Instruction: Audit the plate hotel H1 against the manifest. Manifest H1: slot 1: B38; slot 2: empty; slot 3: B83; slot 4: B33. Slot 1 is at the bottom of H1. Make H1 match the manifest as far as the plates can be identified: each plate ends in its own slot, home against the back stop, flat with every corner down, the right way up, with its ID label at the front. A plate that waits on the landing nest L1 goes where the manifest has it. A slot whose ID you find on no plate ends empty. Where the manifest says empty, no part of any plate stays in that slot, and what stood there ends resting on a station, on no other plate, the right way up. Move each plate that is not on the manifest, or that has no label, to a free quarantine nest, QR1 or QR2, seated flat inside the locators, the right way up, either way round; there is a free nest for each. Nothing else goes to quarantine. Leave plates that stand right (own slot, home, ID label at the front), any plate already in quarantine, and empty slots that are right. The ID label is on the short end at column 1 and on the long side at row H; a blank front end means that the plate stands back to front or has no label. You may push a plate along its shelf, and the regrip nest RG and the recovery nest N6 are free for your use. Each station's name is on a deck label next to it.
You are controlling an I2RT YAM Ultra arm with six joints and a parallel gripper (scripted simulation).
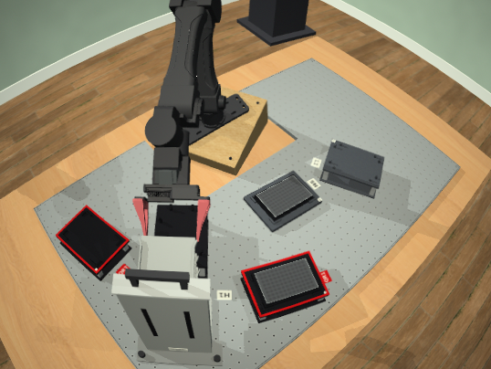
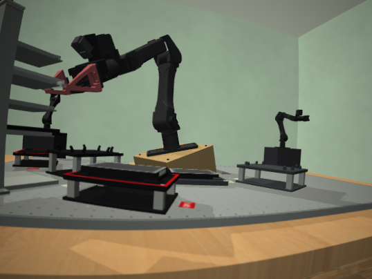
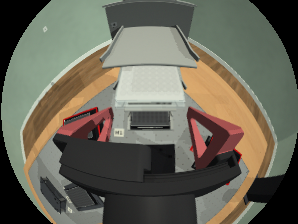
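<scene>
The pale translucent plate lies 6 cm ahead of my hand and 4 cm to the right of it. The rest, counted from my hand: plate hotel H1 (13 cm ahead, 8 cm to the right, 5 cm below); then hotel handle (13 cm ahead, 8 cm to the right, 14 cm above); then red-edged quarantine nest (20 cm behind, 14 cm to the right, 17 cm below).
</scene>
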